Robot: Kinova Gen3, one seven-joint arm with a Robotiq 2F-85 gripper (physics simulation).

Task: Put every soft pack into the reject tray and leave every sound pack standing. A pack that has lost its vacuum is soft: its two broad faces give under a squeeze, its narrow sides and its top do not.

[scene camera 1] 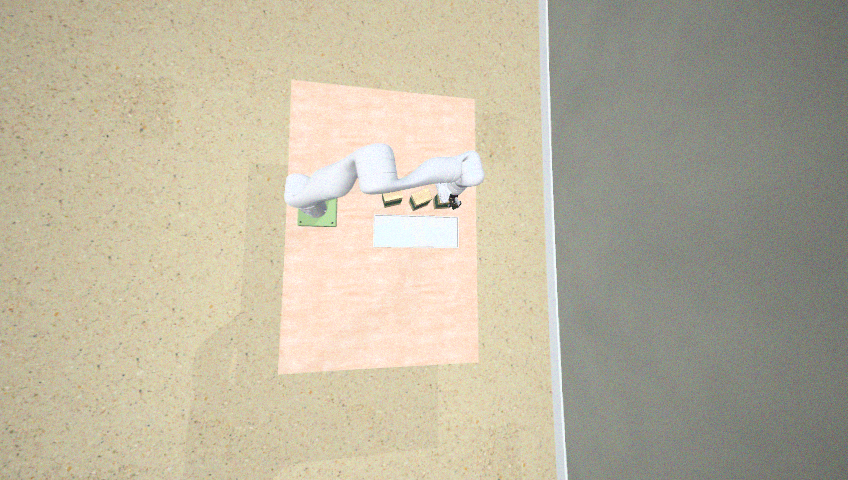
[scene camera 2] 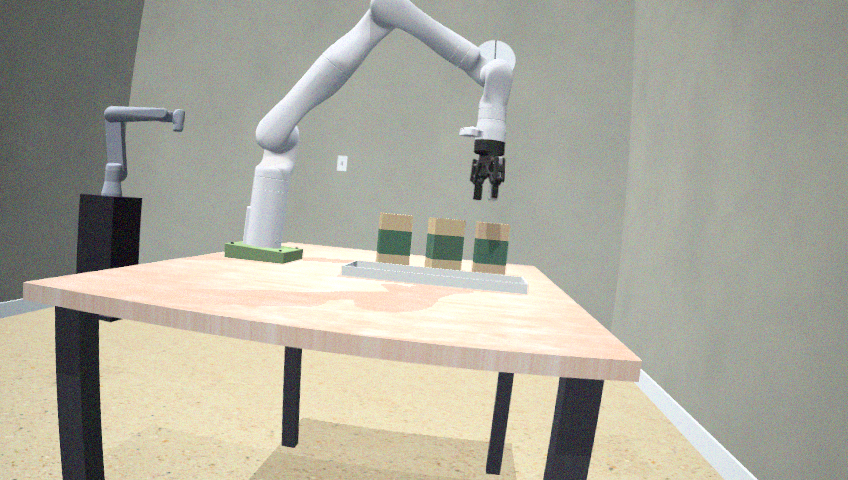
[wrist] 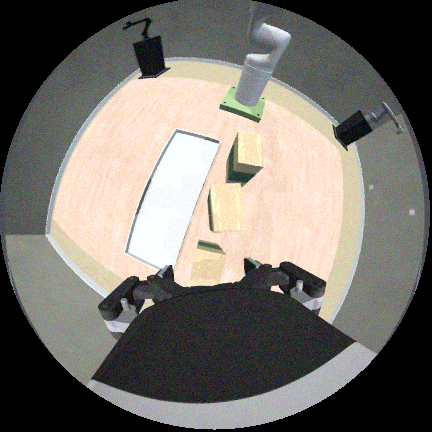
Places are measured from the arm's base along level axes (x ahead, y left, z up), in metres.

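Pixels of known places: gripper, fingertip midpoint: (scene camera 2: 484,200) (wrist: 208,269); arm's base at its link origin: (scene camera 1: 315,207) (scene camera 2: 263,245) (wrist: 245,98).
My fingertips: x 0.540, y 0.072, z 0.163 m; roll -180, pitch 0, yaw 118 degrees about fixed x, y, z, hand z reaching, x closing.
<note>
For each thing: its top centre in the pictures, then the offset to it from my fingertips. Level surfaces: height alone.
- middle pack at its top centre: (wrist: 227,207) (scene camera 2: 447,218) (scene camera 1: 422,196) 0.087 m back, 0.001 m right, 0.054 m down
- far pack at its top centre: (wrist: 205,274) (scene camera 2: 493,223) (scene camera 1: 448,196) 0.026 m ahead, 0.009 m left, 0.054 m down
- reject tray at its top centre: (scene camera 2: 436,271) (wrist: 168,192) (scene camera 1: 417,231) 0.085 m back, 0.138 m right, 0.173 m down
- table at its surface level: 0.195 m down
Three tan packs with green bands stand upright in a row. The pack nearest the arm's base (scene camera 1: 392,199) (scene camera 2: 394,239) (wrist: 249,150), the middle pack (scene camera 1: 420,199) (scene camera 2: 445,243) (wrist: 227,207) and the far pack (scene camera 1: 440,202) (scene camera 2: 490,248) (wrist: 207,267) stand apart. Whether any is soft cannot be told by sight. The reject tray (scene camera 1: 415,231) (scene camera 2: 434,277) (wrist: 172,200) lies alongside the row and is empty. My gripper (scene camera 2: 485,198) (wrist: 208,269) is open and empty, above the far pack, with a gap between fingertips and pack top. In scene camera 1 the wrist partly hides that pack.
The arm's green base plate (scene camera 1: 327,220) (scene camera 2: 261,252) (wrist: 242,106) is fixed at one end of the table (scene camera 1: 380,309) (scene camera 2: 357,321) (wrist: 300,200). Small arms on black pedestals (scene camera 2: 108,228) (wrist: 150,56) stand off the table. The far pack is near the table's far edge.
</note>
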